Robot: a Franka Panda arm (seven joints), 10 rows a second.
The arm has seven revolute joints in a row. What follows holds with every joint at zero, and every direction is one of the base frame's. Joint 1 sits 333 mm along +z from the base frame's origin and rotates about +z. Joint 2 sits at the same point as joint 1 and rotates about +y. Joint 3 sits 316 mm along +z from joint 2 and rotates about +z. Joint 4 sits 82.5 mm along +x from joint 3 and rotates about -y. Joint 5 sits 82.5 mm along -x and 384 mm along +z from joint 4 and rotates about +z. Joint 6 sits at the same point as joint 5 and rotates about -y. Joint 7 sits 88 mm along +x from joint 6 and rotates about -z. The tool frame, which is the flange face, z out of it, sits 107 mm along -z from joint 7; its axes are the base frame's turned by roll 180, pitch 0 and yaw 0 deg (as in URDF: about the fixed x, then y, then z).
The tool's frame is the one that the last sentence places.
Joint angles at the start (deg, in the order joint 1, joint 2, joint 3, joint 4, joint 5, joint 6, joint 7): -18.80, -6.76, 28.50, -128.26, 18.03, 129.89, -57.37
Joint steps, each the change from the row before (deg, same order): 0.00, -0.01, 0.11, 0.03, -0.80, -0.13, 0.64; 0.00, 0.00, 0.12, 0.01, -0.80, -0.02, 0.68; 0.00, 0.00, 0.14, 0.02, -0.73, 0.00, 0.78; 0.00, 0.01, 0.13, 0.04, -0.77, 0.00, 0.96; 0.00, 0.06, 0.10, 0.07, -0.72, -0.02, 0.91; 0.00, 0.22, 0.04, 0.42, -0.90, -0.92, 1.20; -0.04, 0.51, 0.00, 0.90, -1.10, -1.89, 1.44
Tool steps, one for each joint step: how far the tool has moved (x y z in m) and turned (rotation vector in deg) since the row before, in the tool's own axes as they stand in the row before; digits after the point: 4 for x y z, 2 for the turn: 0.0004, -0.0006, 0.0001, -0.23, -0.58, 0.01; 0.0005, -0.0006, 0.0002, -0.31, -0.53, 0.05; 0.0007, -0.0007, 0.0001, -0.30, -0.47, 0.17; 0.0007, -0.0005, 0.0000, -0.34, -0.47, 0.33; 0.0006, -0.0002, 0.0002, -0.29, -0.44, 0.35; 0.0006, 0.0000, 0.0001, 0.24, -0.88, 0.55; 0.0007, 0.0009, 0.0001, 0.80, -1.36, 0.73
